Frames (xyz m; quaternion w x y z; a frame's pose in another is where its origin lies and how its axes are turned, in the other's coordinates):
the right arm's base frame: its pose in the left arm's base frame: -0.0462 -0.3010 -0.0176 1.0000 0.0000 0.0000 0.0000
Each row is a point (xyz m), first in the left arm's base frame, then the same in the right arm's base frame.
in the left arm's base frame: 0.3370 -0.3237 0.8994
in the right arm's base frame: 0.3832 -0.0227 0.9170
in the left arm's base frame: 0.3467 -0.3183 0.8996
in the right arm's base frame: 0.3929 -0.0173 0.9172
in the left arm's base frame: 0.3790 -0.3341 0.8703
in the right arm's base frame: 0.4252 -0.0331 0.8879
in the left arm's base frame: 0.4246 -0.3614 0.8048
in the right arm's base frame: 0.4708 -0.0604 0.8224
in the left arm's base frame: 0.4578 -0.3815 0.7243
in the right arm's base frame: 0.5040 -0.0805 0.7419
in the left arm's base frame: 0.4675 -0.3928 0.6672
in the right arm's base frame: 0.5137 -0.0918 0.6848
